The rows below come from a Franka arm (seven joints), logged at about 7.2 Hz.
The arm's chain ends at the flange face. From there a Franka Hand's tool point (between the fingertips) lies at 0.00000 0.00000 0.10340 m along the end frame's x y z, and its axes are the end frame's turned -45 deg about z.
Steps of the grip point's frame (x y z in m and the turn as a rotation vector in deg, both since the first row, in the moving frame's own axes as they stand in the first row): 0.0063, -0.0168, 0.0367, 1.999, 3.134, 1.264; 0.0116, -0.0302, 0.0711, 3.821, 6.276, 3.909; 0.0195, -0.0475, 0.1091, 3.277, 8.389, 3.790; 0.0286, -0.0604, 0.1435, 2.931, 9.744, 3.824; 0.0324, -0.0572, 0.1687, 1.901, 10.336, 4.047; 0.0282, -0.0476, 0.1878, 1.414, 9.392, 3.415
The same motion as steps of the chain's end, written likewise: -0.0089, -0.0098, 0.0369, 3.630, 0.803, 1.264; -0.0167, -0.0168, 0.0719, 7.140, 1.736, 3.909; -0.0268, -0.0328, 0.1104, 8.249, 3.615, 3.790; -0.0317, -0.0471, 0.1451, 8.963, 4.818, 3.824; -0.0288, -0.0482, 0.1704, 8.653, 5.964, 4.047; -0.0243, -0.0402, 0.1892, 7.641, 5.641, 3.415
